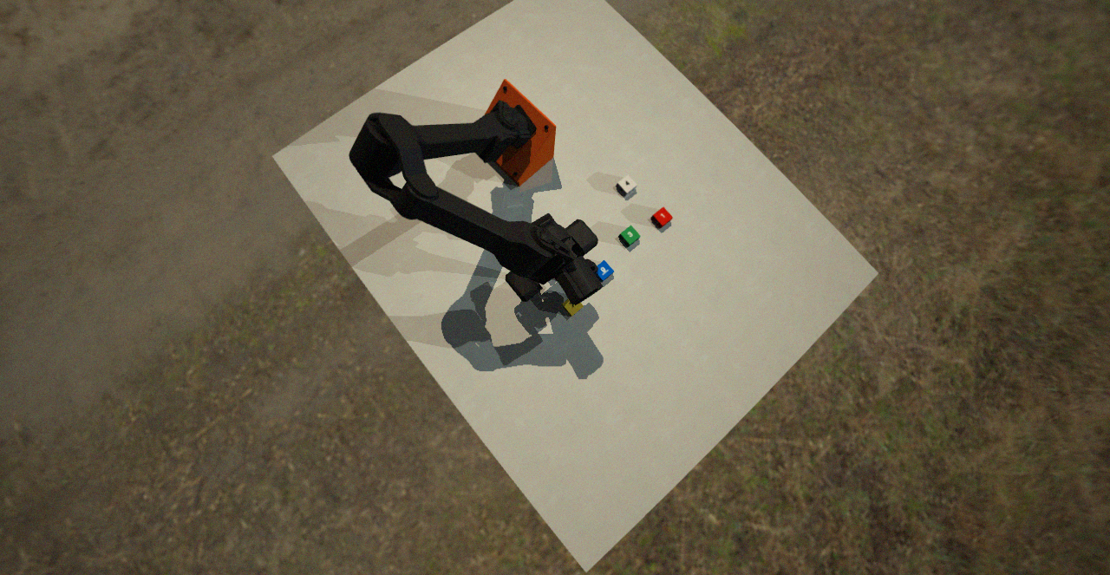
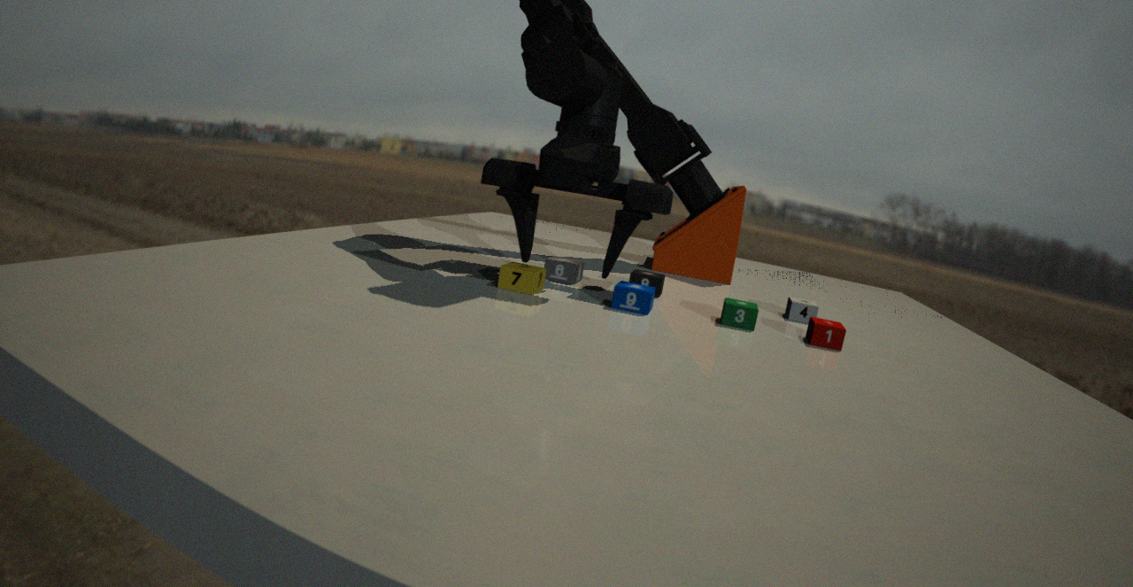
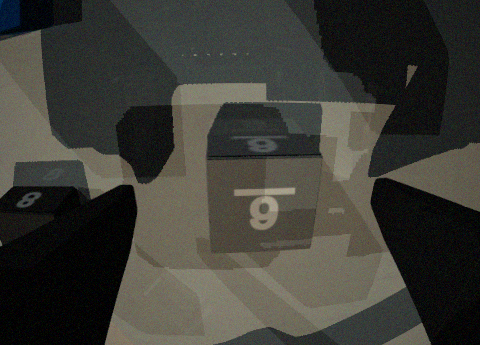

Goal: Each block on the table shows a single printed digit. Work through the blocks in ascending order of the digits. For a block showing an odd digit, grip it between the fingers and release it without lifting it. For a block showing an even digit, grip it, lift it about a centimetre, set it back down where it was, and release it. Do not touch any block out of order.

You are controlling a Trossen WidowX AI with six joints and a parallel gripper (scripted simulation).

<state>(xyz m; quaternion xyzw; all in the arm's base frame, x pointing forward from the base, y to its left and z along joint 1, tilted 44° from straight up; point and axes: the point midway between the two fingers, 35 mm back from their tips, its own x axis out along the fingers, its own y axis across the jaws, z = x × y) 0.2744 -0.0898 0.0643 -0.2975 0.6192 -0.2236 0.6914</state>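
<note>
Right now my gripper tip is right at the grey block 6. Also, from my gripper tip: yellow block (90 mm ahead, 10 mm to the right); then black block marked 8 (20 mm behind, 80 mm to the left); then blue block 9 (70 mm ahead, 90 mm to the left).
</note>
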